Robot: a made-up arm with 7 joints.
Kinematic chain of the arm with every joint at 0, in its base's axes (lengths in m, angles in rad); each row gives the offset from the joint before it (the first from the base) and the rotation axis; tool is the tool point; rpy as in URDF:
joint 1: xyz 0.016 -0.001 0.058 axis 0 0.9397 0.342
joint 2: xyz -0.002 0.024 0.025 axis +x
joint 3: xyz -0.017 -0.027 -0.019 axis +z
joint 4: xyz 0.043 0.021 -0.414 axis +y
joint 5: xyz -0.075 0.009 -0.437 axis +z
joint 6: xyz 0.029 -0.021 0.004 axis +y
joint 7: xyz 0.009 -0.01 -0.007 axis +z
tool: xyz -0.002 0.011 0 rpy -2.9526 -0.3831 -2.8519
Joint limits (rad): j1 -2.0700..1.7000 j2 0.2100..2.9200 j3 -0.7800..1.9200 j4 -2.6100..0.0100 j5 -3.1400..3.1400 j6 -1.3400..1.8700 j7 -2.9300..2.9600
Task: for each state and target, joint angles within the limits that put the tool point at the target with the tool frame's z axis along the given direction. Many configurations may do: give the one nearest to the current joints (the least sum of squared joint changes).
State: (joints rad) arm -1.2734 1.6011 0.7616 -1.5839 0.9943 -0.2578 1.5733
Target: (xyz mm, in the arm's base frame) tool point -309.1 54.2 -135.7 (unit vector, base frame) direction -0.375 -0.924 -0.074
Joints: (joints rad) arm -2.0700 2.4270 1.5265 -2.3882 0.6554 0.5455 1.5914
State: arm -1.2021 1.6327 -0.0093 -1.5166 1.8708 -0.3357 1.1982
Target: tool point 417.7 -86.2 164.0 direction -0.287 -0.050 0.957
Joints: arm -0.8817 0.8661 -0.5570 -2.2978 1.5807 -0.8413 1.3373
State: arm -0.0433 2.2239 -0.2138 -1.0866 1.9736 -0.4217 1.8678
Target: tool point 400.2 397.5 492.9 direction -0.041 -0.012 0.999
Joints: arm -0.3375 1.9620 0.0880 -1.5650 2.1259 -0.8048 2.0259
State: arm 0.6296 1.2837 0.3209 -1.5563 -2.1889 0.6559 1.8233
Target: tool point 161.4 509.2 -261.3 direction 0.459 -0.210 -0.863
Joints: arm 0.9479 1.7454 -0.2503 -1.9947 -2.3470 0.5306 2.3740
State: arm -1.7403 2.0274 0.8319 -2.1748 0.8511 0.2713 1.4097
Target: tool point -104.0 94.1 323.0 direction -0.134 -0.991 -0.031
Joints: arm -1.1093 1.5653 0.9695 -2.6045 0.3723 -0.1907 1.2293
